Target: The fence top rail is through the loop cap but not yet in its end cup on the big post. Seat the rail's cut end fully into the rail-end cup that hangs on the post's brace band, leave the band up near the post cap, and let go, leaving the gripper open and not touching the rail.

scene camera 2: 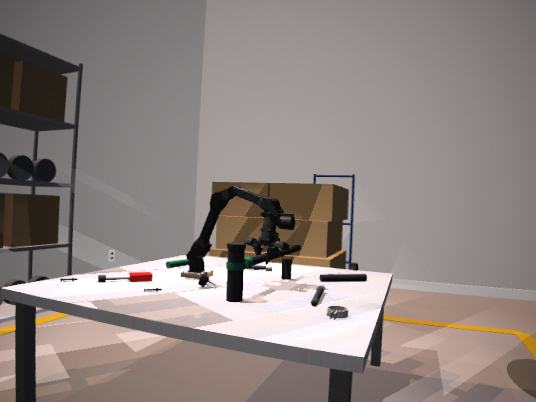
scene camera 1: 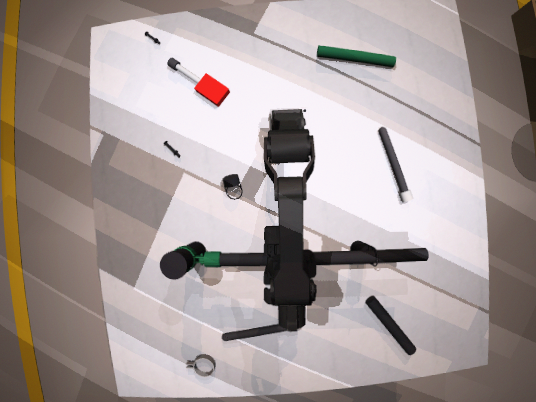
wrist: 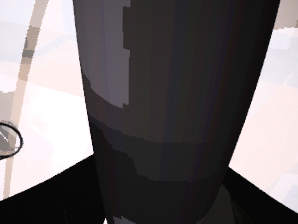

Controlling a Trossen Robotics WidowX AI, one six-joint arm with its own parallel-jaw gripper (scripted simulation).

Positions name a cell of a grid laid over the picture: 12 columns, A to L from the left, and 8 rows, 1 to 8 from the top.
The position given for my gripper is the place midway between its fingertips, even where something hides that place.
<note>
I see my gripper (scene camera 1: G6), a dark top rail (scene camera 1: H6), a green tube (scene camera 1: H2), a red-headed tool (scene camera 1: E2) and a black tube (scene camera 1: I7).
The dark top rail is seen too in the wrist view (wrist: G4). My gripper shows as well in scene camera 2 (scene camera 2: F6) and in the wrist view (wrist: G6). The wrist view does not show the green tube: it is out of frame. The wrist view does not show the red-headed tool: it is out of frame.
</note>
